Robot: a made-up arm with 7 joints.
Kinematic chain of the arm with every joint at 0, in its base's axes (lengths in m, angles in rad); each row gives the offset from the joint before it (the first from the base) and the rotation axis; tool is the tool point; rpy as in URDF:
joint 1: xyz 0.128 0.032 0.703 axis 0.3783 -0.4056 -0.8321
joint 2: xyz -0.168 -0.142 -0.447 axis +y
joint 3: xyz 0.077 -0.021 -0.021 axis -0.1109 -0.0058 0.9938
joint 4: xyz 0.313 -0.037 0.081 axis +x
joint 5: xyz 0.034 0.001 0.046 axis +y
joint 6: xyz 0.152 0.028 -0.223 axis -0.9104 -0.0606 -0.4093
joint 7: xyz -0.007 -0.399 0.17 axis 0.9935 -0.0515 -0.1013
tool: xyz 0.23 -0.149 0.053 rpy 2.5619 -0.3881 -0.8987
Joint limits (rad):
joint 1: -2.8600..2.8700
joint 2: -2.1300..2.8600
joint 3: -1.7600..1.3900
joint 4: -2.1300..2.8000
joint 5: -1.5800..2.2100
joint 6: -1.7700..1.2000
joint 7: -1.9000..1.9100
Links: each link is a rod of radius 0.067 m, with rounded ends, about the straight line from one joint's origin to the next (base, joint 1, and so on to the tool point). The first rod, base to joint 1, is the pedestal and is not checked.
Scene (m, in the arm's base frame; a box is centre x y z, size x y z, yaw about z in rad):
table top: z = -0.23
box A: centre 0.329 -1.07 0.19 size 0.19 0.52 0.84 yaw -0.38
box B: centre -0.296 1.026 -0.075 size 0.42 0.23 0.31 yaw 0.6
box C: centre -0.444 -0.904 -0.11 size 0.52 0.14 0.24 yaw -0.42
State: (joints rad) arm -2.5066 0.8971 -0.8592 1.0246 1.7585 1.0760 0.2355
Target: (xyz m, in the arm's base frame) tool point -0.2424 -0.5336 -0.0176
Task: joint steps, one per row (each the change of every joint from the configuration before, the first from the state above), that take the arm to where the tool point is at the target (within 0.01 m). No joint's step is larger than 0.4 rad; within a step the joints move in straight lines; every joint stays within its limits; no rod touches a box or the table.
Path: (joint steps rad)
1: -0.0707 0.0759 -0.1448 0.1656 0.0209 -0.0607 -0.3701
2: -0.0707 0.0759 -0.1449 0.1656 0.0210 -0.0606 -0.3701
3: -0.0706 0.0759 -0.1448 0.1656 0.0209 -0.0607 -0.3701
4: -0.0707 0.0759 -0.1449 0.1656 0.0210 -0.0606 -0.3701
5: -0.0707 0.0759 -0.1448 0.1656 0.0209 -0.0607 -0.3701
6: 0.1962 -0.1434 0.3430 -0.0966 0.0272 0.0855 0.2422
7: 0.1963 -0.1434 0.3429 -0.0966 0.0272 0.0854 0.2421
8: 0.1962 -0.1433 0.3430 -0.0966 0.0272 0.0855 0.2421
9: 0.1963 -0.1434 0.3429 -0.0966 0.0272 0.0854 0.2421
10: 0.1962 -0.1433 0.3430 -0.0966 0.0272 0.0855 0.2422
11: 0.1158 0.1648 0.1762 -0.0087 -0.0094 0.0000 0.2037
12: 0.1158 0.1648 0.1762 -0.0087 -0.0095 0.0000 0.2038

